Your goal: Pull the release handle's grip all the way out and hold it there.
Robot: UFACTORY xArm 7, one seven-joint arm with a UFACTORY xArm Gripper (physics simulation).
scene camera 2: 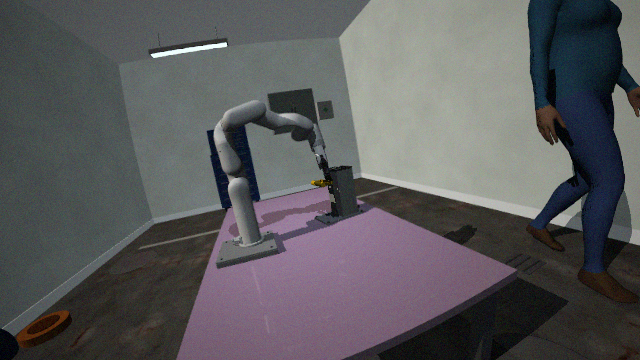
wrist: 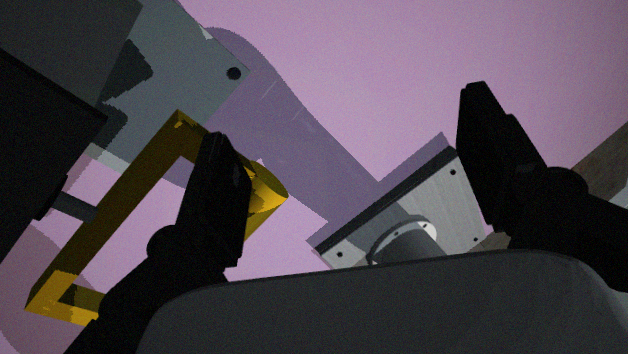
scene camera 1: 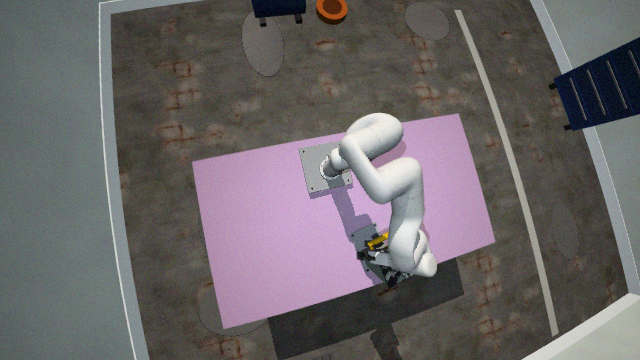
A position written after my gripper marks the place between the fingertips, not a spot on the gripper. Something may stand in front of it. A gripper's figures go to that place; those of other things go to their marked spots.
Labels:
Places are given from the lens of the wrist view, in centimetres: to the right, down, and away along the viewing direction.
my gripper (wrist: 343, 137): 1, -2, 13
grey base plate (wrist: 168, 62): -14, -11, 30

